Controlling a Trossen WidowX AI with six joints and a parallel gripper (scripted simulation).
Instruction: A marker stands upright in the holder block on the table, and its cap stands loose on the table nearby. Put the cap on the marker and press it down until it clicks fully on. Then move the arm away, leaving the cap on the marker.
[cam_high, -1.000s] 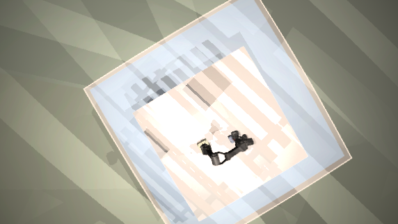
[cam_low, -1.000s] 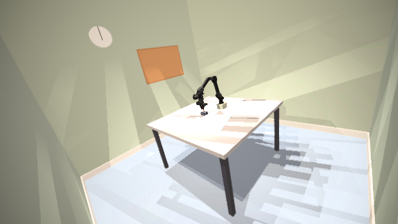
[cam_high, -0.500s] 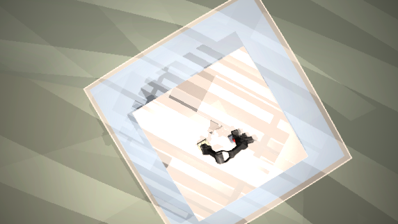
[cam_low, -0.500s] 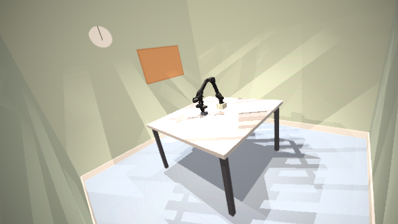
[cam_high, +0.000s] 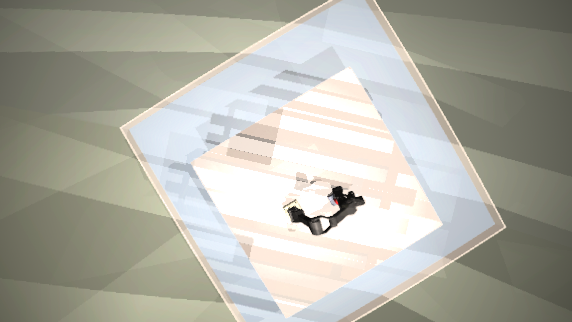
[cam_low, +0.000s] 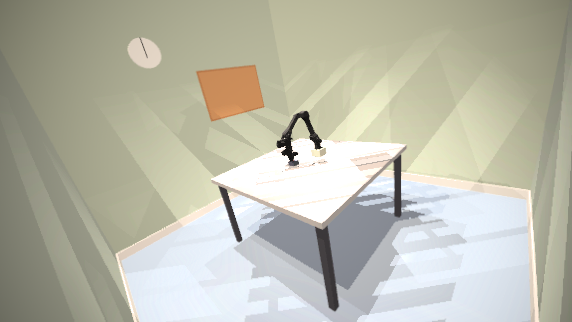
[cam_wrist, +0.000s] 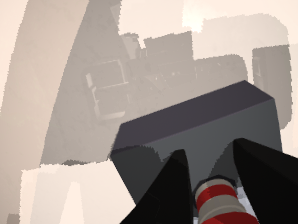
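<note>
My gripper tip is 2 cm past the holder block, 1 cm to the right of it and 2 cm above it. Round my gripper tip: red cap 2 cm behind, 1 cm to the left, 5 cm above.
</note>
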